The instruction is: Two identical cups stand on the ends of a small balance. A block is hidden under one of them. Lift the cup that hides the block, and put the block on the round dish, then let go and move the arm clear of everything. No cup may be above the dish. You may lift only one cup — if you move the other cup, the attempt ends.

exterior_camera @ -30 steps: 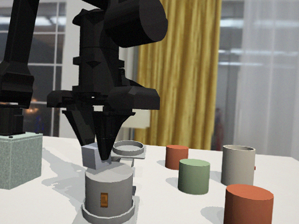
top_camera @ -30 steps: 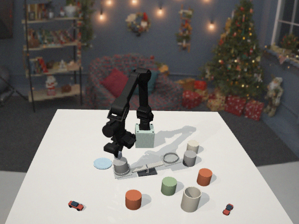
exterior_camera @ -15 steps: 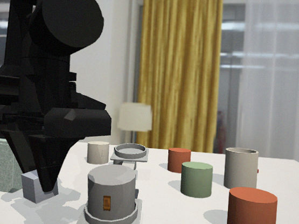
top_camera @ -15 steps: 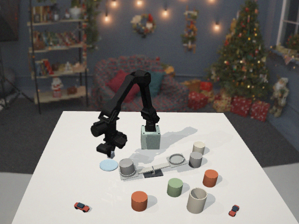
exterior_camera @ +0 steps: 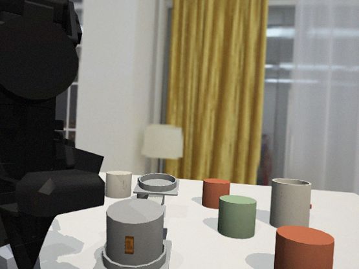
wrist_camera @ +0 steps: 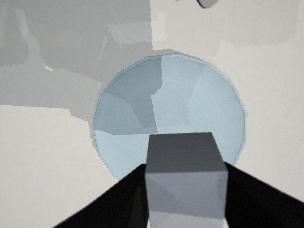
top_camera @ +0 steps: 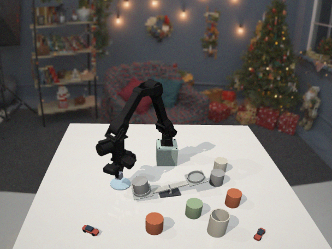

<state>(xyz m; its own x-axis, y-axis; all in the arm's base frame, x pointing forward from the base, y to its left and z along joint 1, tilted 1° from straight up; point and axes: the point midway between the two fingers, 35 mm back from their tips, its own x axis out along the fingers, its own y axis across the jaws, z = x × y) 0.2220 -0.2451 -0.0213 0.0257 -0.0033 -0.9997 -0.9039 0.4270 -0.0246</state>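
The pale grey block is right at my gripper tip. Also, from my gripper tip: beige cup (520 mm to the left, 100 mm behind, 10 mm below); green cylinder (330 mm to the left, 230 mm ahead, 10 mm below); pale blue round dish (50 mm below).
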